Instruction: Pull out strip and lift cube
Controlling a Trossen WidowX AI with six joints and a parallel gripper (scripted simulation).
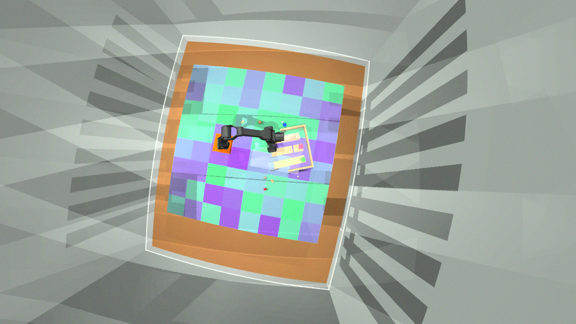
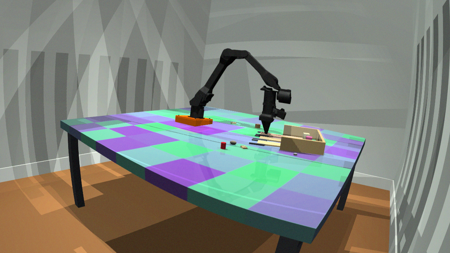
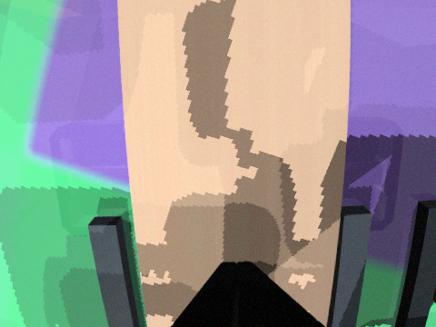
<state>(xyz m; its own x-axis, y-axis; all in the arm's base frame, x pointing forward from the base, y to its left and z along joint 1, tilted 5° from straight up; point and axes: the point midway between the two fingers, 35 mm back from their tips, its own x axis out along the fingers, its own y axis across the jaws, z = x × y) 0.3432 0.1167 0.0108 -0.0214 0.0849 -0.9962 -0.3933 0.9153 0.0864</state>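
The tan strip lies 90 mm ahead of my gripper tip and 40 mm to the left of it. The rest, counted from my gripper tip: red cylinder (40 mm ahead, 370 mm to the right); then grey pebble (20 mm ahead, 290 mm to the right); then labelled cube (190 mm ahead, 70 mm to the left, 10 mm above).
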